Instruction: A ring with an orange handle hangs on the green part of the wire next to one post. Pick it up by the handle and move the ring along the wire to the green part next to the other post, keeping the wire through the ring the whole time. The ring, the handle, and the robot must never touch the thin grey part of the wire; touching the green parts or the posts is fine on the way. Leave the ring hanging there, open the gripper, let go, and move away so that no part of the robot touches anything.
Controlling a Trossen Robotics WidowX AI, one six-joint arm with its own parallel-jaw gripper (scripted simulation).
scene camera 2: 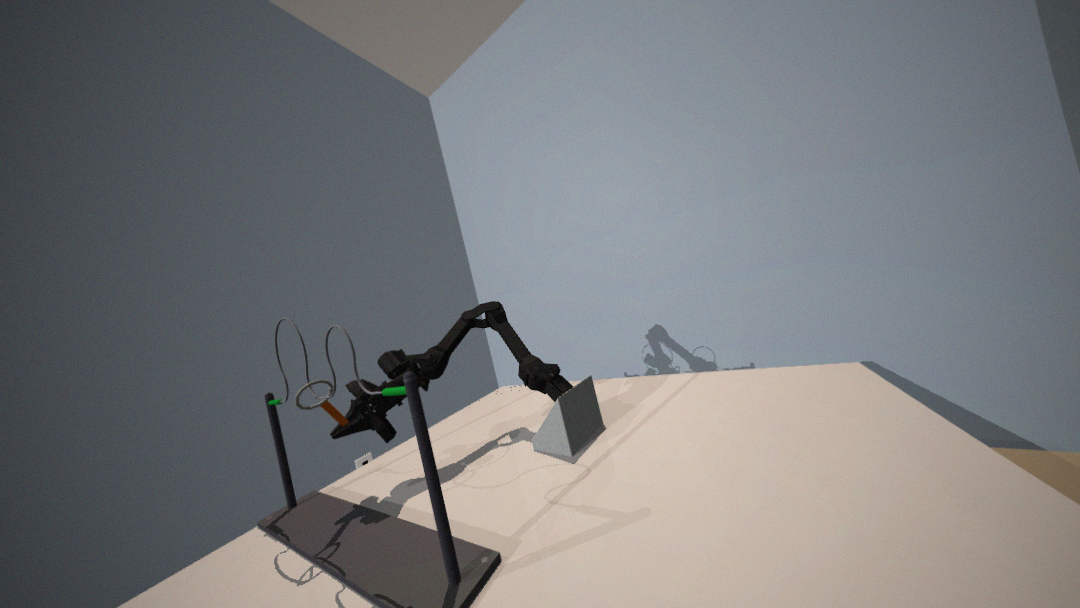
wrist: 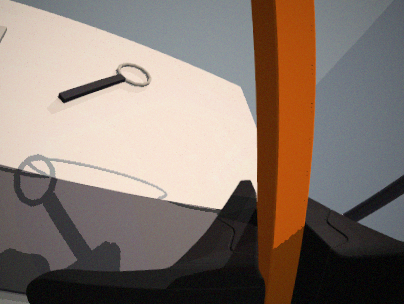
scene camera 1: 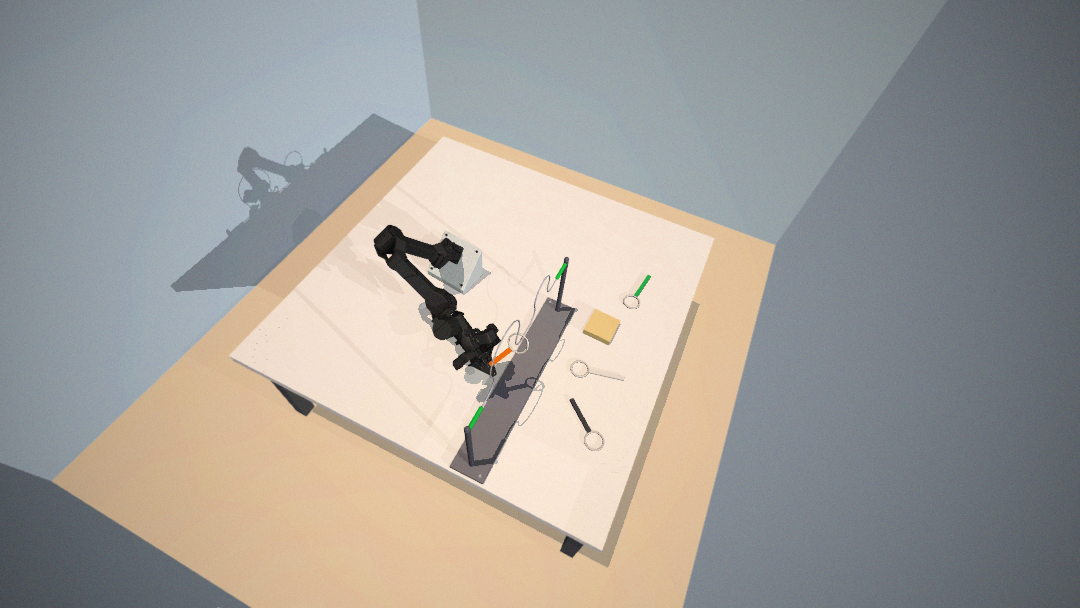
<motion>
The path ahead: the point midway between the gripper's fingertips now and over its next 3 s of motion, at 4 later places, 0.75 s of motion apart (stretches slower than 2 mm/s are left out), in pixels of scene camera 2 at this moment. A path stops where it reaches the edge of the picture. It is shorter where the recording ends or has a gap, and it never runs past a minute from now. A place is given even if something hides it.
My gripper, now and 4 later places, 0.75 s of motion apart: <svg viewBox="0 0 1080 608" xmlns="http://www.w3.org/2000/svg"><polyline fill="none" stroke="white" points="331,436 348,449 358,451 369,451 389,436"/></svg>
</motion>
